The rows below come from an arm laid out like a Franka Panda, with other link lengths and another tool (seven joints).
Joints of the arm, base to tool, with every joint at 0 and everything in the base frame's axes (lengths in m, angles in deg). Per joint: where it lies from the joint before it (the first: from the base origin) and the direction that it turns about. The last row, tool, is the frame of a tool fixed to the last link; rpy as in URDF.
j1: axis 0 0 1 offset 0 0 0.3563
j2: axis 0 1 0 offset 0 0 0
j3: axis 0 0 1 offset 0 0 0.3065
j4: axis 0 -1 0 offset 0.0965 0 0
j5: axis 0 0 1 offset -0.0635 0 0.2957
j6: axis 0 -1 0 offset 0 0 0
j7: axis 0 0 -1 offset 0.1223 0 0
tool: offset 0.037 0.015 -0.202 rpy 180 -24.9 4.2
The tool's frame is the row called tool.
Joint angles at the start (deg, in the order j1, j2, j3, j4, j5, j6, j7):
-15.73 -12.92 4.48 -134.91 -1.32 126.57 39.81
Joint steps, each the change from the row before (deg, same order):
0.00 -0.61 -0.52 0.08 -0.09 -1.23 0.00
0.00 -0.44 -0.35 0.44 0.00 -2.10 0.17
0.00 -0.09 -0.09 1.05 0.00 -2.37 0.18
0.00 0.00 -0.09 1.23 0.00 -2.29 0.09
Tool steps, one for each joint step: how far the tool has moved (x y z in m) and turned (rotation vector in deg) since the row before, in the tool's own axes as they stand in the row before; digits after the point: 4 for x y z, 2 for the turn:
0.0004 0.0061 -0.0023 -0.53 -0.42 0.29
-0.0016 0.0056 -0.0020 -0.86 -1.01 0.19
-0.0005 0.0026 -0.0028 -0.78 -1.00 -0.04
0.0006 0.0019 -0.0033 -0.65 -0.86 -0.08

